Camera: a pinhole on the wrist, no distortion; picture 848 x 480 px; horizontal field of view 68.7 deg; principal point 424.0 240.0 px. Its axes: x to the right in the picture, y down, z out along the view. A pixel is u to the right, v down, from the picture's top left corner.
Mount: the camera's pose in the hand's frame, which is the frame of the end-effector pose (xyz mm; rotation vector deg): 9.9 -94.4 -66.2 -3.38 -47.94 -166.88
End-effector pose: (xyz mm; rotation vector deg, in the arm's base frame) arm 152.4 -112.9 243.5 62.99 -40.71 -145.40
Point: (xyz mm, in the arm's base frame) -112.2 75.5 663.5
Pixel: 635.5 413.5
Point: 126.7 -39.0 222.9
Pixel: 540.3 461.6
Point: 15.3 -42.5 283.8
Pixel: 374.2 464.5
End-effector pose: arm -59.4 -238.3 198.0 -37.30 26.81 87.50
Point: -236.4 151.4 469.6
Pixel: 328.6 364.6
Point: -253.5 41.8 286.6
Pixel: 215.2 204.9
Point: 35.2 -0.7 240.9
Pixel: outside the picture
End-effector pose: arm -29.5 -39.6 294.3 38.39 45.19 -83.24
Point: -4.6 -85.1 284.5
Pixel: 303.4 48.4
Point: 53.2 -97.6 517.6
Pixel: 756.6 195.2
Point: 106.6 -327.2 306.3
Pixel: 189.6 231.8
